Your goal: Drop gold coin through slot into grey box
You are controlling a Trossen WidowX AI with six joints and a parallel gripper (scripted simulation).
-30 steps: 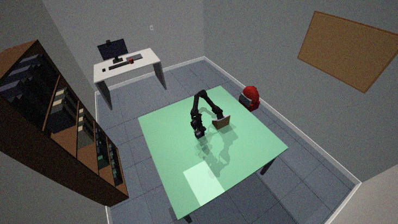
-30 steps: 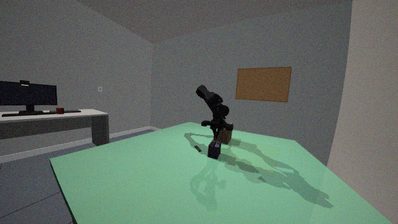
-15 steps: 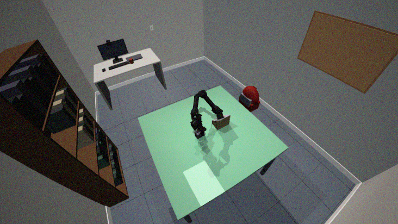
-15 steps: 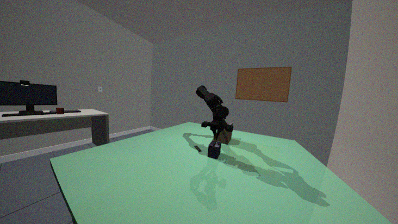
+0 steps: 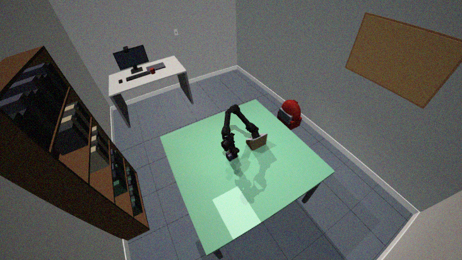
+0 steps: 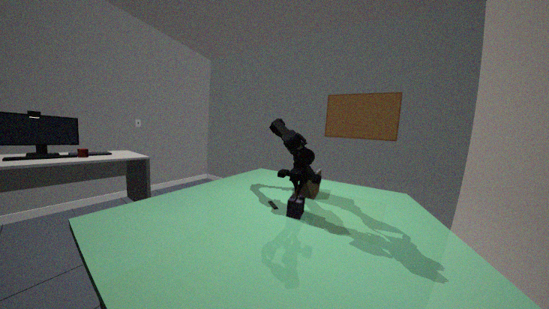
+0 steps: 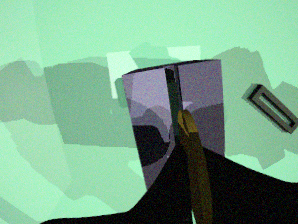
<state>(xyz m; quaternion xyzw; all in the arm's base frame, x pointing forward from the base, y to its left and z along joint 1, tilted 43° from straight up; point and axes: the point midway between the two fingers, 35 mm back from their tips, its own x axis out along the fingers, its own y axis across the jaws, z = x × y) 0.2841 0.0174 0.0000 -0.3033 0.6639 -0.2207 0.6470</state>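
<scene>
My gripper tip is 2 cm below the thin gold coin.
</scene>
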